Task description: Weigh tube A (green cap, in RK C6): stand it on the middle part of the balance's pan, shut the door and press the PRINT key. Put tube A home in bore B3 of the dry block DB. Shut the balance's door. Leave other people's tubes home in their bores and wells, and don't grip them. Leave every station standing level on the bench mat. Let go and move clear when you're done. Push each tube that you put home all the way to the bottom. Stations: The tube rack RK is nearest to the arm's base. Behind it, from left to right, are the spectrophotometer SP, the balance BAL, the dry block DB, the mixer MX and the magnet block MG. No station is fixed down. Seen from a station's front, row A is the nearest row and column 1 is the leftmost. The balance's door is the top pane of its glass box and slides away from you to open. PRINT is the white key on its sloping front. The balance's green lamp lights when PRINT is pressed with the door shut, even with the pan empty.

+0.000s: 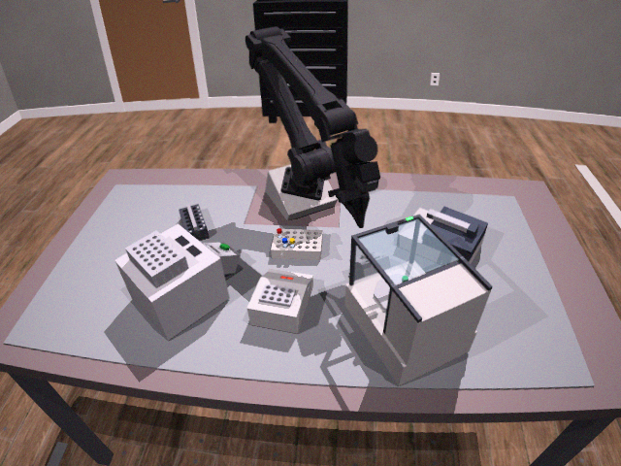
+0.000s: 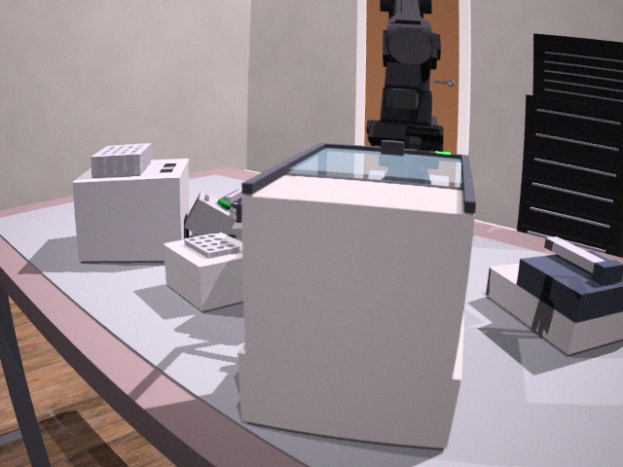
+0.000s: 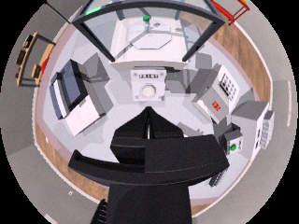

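Right now the glass door pane is 130 mm ahead of my hand, 90 mm to the left of it and 70 mm above it. From my hand the other things lie so: dry block 160 mm ahead, 160 mm to the right, 100 mm below; then tube 50 mm behind, 210 mm to the right, 110 mm below; then tube rack RK 50 mm behind, 160 mm to the right, 120 mm below.
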